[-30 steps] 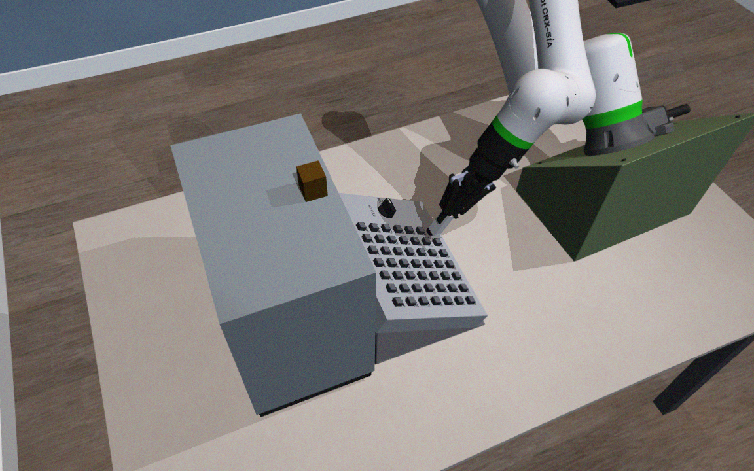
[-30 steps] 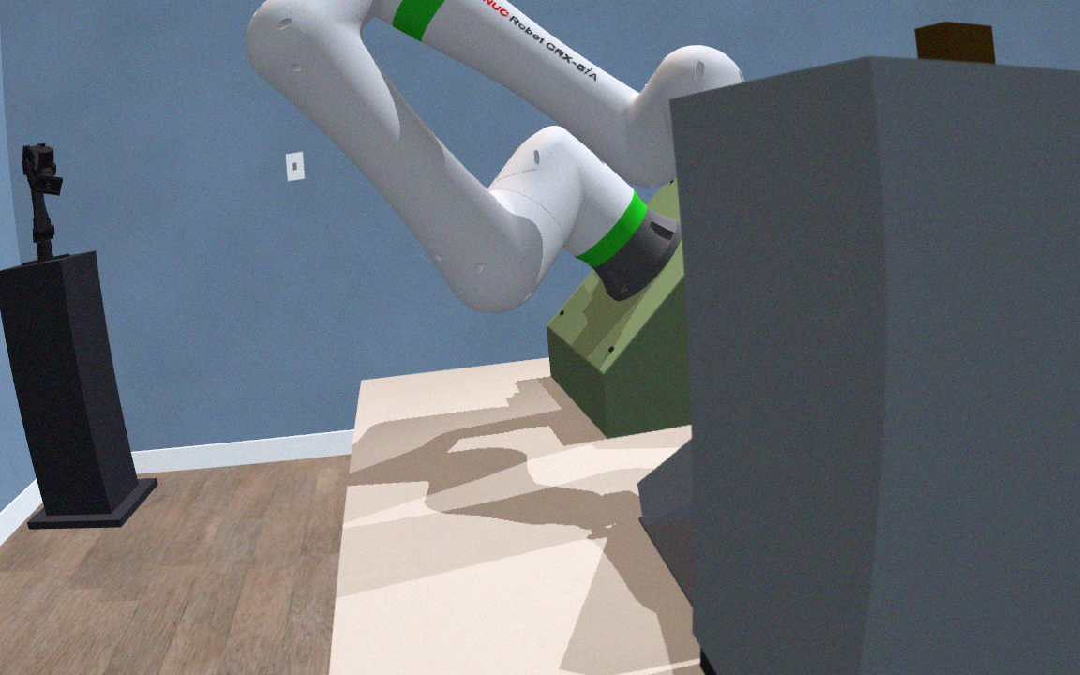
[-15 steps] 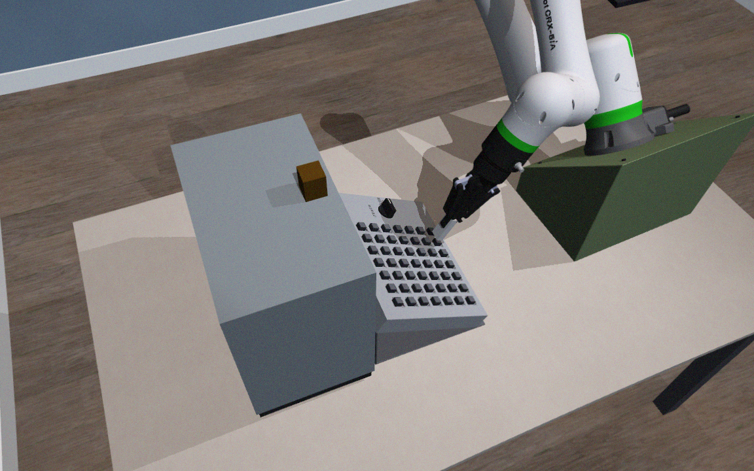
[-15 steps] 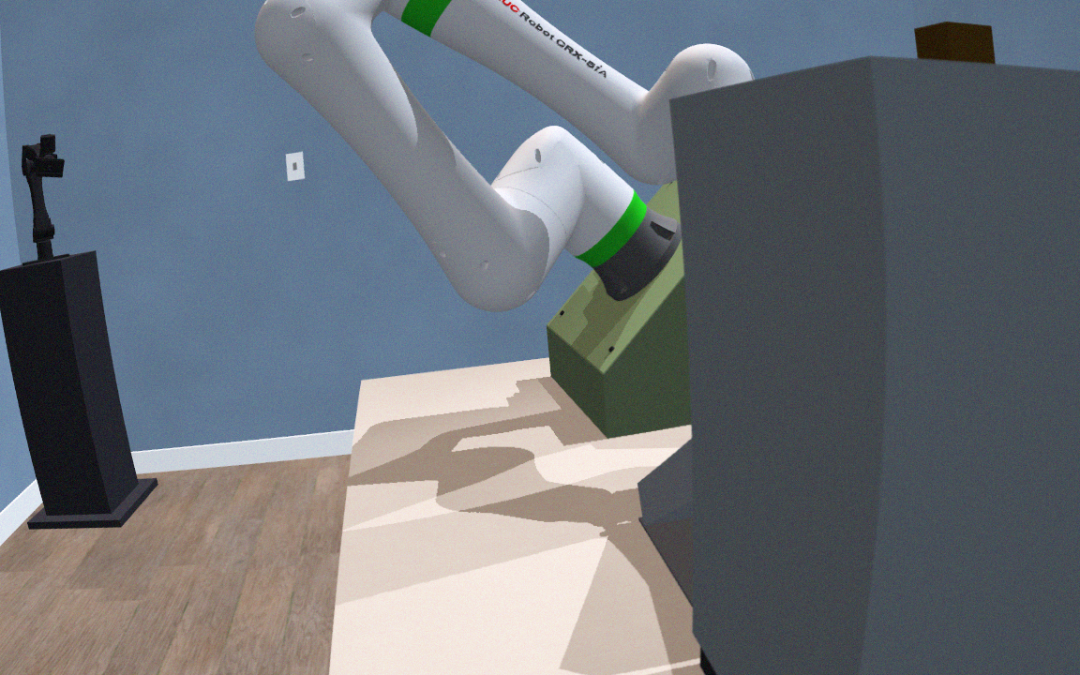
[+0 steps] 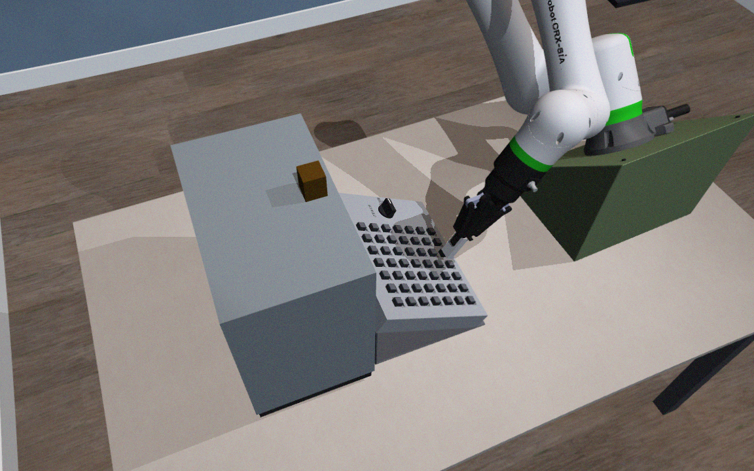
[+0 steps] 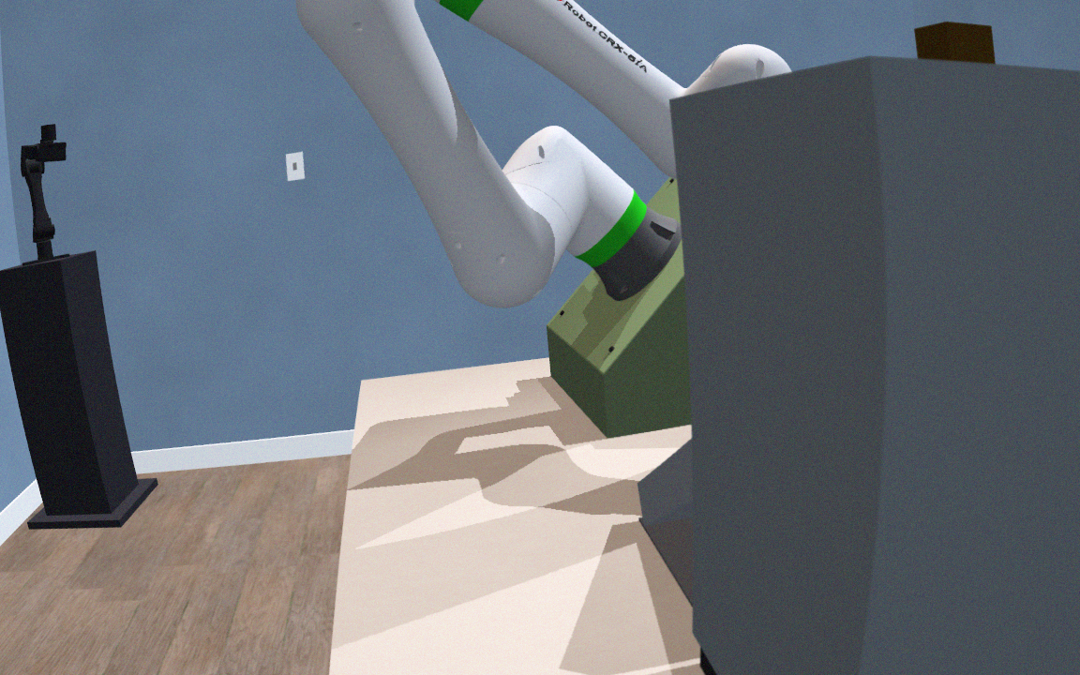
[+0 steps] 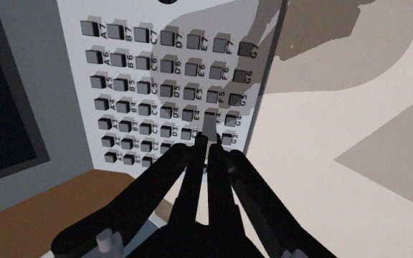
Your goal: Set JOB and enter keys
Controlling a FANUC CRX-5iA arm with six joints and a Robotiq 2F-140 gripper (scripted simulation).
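My gripper is now 120 mm short of the C5 key, 30 mm to the left of it and 10 mm above it. The rest, counted from my hand: selector knob 160 mm to the right, 100 mm ahead, 10 mm below.
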